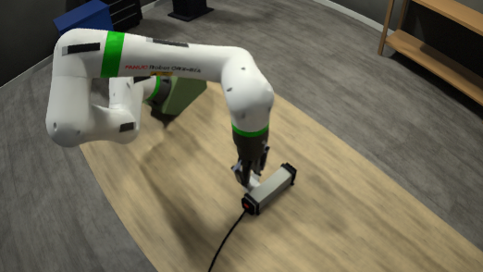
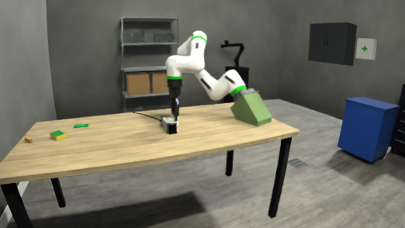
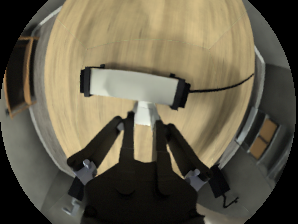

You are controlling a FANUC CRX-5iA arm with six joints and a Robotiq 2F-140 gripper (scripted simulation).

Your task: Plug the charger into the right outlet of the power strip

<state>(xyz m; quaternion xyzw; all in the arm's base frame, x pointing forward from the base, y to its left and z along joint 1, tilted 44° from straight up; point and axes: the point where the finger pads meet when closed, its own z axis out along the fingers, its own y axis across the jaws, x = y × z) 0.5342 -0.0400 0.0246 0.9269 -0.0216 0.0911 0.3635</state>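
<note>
My hand is 10 mm short of the white charger and 10 mm above it. Also, from my hand: power strip (70 mm ahead, 20 mm to the left, 10 mm below); then yellow-green sponge (750 mm ahead, 120 mm to the right, 30 mm below); then flat green piece (600 mm ahead, 280 mm to the right, 40 mm below).
</note>
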